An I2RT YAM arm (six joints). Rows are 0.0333 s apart.
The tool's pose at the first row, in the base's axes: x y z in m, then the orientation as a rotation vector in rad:
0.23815 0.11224 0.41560 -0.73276 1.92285 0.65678
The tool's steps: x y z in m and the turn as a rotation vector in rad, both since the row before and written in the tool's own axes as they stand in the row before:
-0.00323 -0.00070 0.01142 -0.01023 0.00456 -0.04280
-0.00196 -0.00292 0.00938 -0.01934 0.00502 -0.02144
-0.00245 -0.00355 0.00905 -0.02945 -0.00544 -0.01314
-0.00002 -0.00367 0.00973 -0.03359 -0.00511 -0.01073
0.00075 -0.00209 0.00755 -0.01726 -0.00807 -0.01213
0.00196 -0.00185 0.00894 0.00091 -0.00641 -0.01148
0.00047 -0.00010 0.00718 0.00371 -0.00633 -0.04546
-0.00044 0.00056 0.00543 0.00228 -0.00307 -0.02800
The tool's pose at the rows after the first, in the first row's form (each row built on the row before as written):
0.24649 0.12050 0.41371 -0.78033 1.90403 0.63943
0.25470 0.12571 0.41129 -0.81429 1.89411 0.64405
0.26324 0.13061 0.40940 -0.84229 1.87682 0.66682
0.27131 0.13556 0.40509 -0.87081 1.85987 0.69496
0.27659 0.13988 0.40117 -0.88847 1.84246 0.70699
0.28196 0.14521 0.39569 -0.89456 1.83052 0.70106
0.28549 0.15059 0.39247 -0.92768 1.79982 0.67117
0.28787 0.15524 0.39083 -0.94817 1.78139 0.65245

